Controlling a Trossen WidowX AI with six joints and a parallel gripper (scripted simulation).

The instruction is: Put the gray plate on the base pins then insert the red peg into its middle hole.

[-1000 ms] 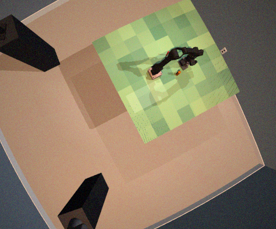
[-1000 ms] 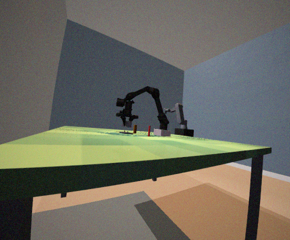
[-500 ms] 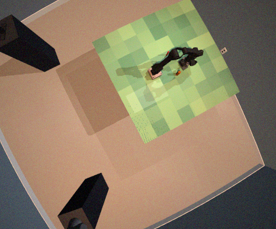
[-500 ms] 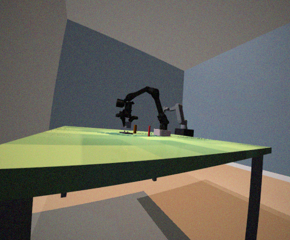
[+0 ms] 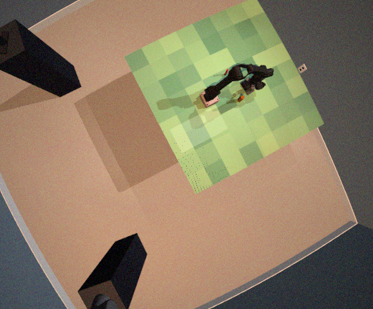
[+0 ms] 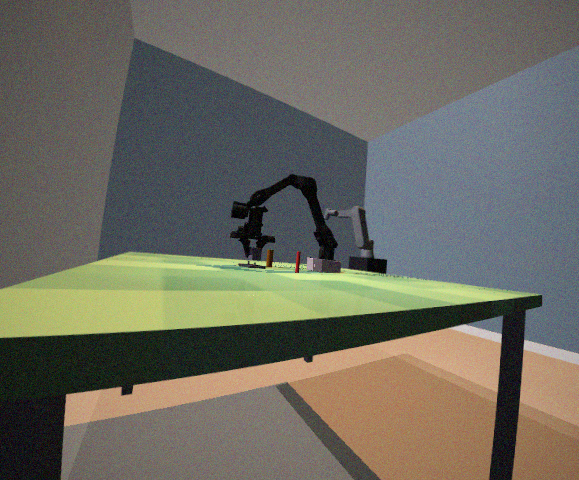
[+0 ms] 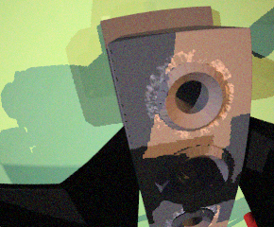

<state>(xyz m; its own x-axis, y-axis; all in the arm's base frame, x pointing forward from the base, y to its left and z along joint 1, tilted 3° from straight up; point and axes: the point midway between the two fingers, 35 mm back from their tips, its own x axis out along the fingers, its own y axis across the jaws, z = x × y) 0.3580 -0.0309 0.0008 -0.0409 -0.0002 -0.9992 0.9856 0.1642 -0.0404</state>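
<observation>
My gripper tip is 30 mm above the gray base. Round my gripper tip: red peg 170 mm to the left, 130 mm behind; gray plate 30 mm above; orange cylinder 110 mm behind, 80 mm to the right.
</observation>
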